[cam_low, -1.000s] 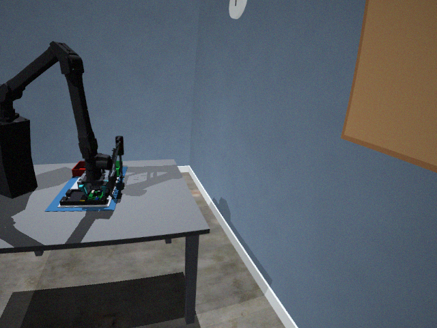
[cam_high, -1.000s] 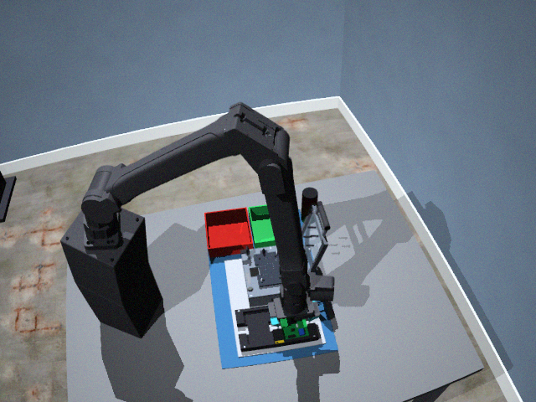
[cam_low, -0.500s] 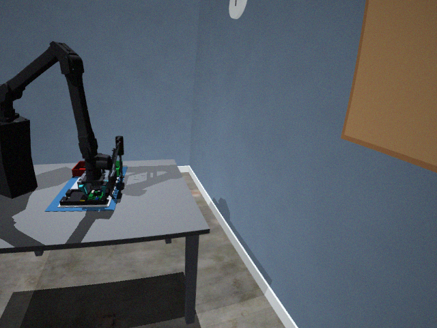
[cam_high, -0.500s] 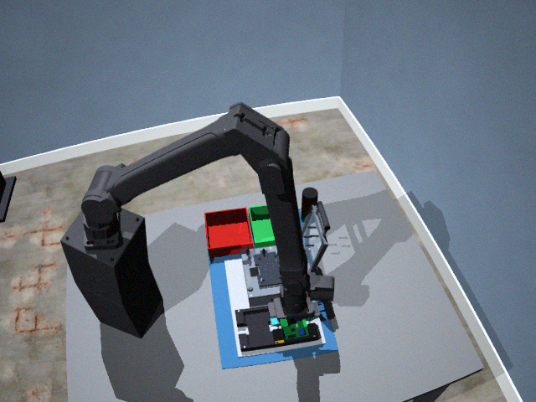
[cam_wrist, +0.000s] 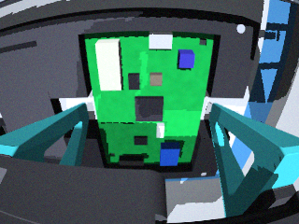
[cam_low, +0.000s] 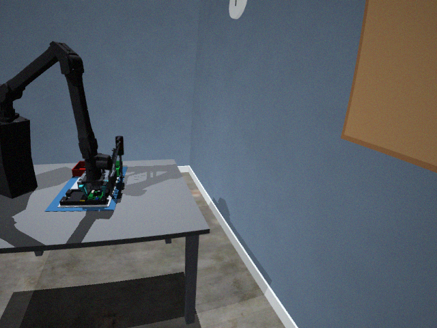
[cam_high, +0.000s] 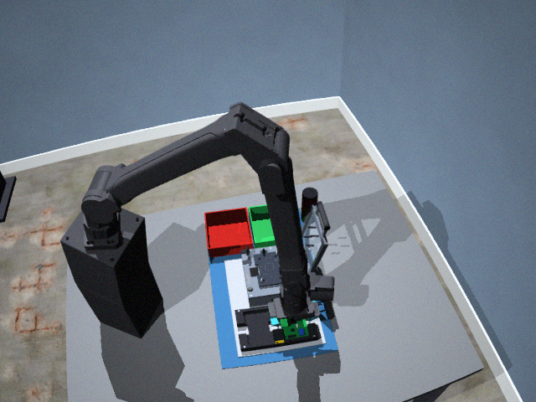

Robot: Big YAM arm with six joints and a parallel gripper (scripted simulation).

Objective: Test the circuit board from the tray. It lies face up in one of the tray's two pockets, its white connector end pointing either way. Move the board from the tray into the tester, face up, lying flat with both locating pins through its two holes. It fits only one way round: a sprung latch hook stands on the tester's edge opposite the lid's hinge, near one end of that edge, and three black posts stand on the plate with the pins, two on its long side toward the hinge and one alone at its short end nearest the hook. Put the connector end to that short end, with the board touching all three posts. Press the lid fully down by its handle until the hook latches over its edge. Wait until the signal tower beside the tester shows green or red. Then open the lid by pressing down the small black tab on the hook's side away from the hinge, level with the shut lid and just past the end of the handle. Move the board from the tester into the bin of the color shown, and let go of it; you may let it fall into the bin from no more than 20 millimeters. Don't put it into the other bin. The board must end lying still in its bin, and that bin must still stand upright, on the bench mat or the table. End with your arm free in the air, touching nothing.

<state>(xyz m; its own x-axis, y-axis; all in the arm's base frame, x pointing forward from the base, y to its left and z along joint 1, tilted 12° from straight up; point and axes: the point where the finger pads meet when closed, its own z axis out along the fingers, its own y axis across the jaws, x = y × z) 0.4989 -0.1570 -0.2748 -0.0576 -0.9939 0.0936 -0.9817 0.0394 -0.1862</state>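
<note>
Right now the green circuit board is right at my hand. Round my hand: black latch hook 90 mm behind, 230 mm to the left, 60 mm above; then clear lid 90 mm ahead, 170 mm to the left, 160 mm above; then green bin 30 mm ahead, 370 mm to the left, 10 mm below.
</note>
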